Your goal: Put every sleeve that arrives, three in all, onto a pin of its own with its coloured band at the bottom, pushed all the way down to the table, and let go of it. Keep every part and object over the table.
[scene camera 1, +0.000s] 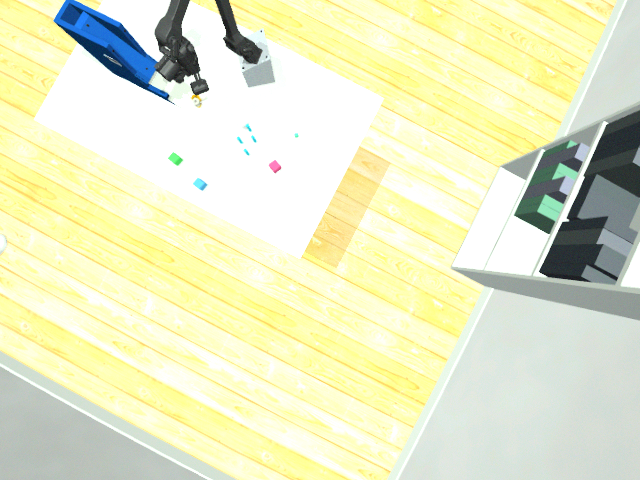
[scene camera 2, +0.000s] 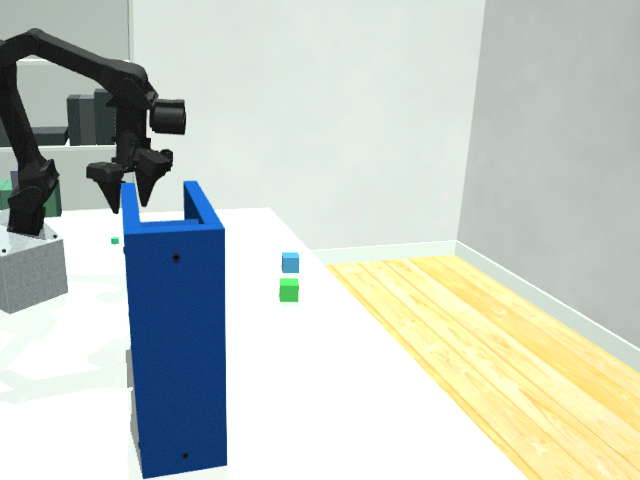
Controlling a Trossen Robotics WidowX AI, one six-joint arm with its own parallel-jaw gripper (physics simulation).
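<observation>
A small white-and-orange sleeve (scene camera 1: 196, 101) lies on the white table by the lower end of the blue chute (scene camera 1: 116, 54) (scene camera 2: 178, 351). Which way its band faces is too small to tell. In the scene camera 2 view the sleeve does not show. My gripper (scene camera 1: 189, 83) (scene camera 2: 130, 208) is open and empty, pointing down above the table, close to the sleeve and the chute's lower end. Several thin cyan pins stand mid-table, among them a back pin (scene camera 1: 248, 127), a left pin (scene camera 1: 239, 140), a right pin (scene camera 1: 253, 138) and a front pin (scene camera 1: 246, 151). No sleeve can be made out on them.
A green cube (scene camera 1: 175, 158) (scene camera 2: 288, 290), a blue cube (scene camera 1: 200, 183) (scene camera 2: 290, 262), a pink cube (scene camera 1: 275, 166) and a tiny teal block (scene camera 1: 296, 135) (scene camera 2: 114, 240) rest on the table (scene camera 1: 124, 134) (scene camera 2: 320, 403). The grey arm base (scene camera 1: 259, 75) (scene camera 2: 36, 273) stands at the back edge.
</observation>
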